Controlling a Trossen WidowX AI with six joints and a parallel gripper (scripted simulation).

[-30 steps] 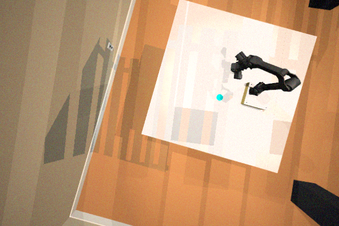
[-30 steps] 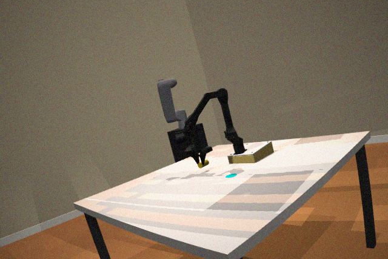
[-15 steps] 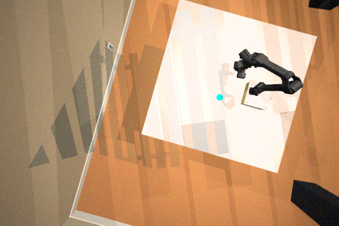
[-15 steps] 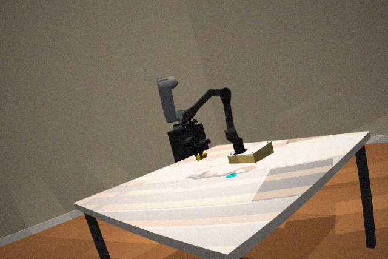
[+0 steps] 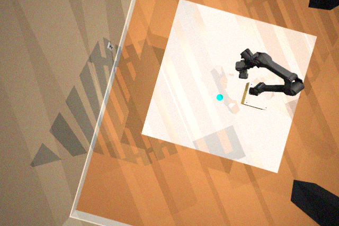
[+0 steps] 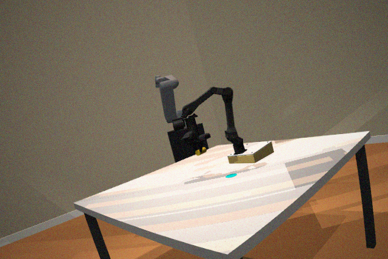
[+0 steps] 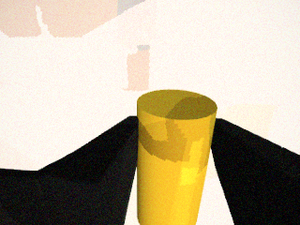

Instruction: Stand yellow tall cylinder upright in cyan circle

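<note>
Now: the cyan circle 250 mm to the left of my gripper tip, 120 mm below it and 70 mm ahead of it. Round my gripper tip: yellow tall cylinder (20 mm behind).
</note>
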